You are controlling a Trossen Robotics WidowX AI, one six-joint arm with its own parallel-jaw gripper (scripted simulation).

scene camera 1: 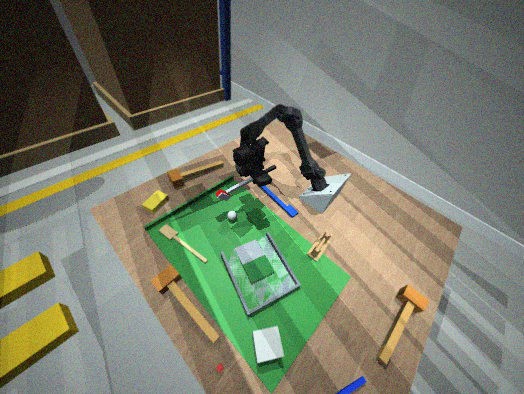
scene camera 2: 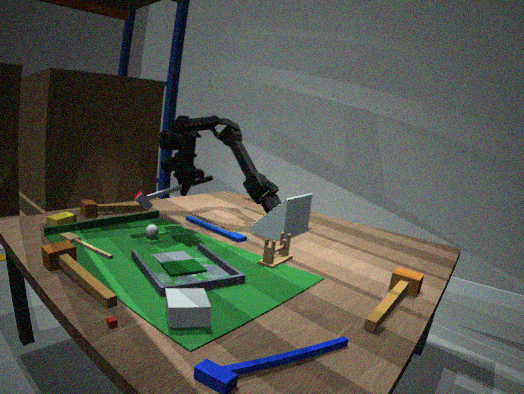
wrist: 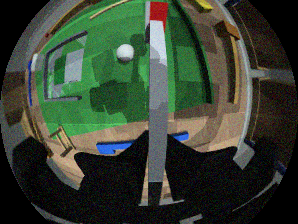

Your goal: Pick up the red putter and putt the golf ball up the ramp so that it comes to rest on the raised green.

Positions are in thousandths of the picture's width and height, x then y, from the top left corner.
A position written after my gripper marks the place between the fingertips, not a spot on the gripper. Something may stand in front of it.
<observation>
My gripper (scene camera 2: 350,496) holds a red putter.
My gripper is seen too in the wrist view (wrist: 515,596).
</observation>
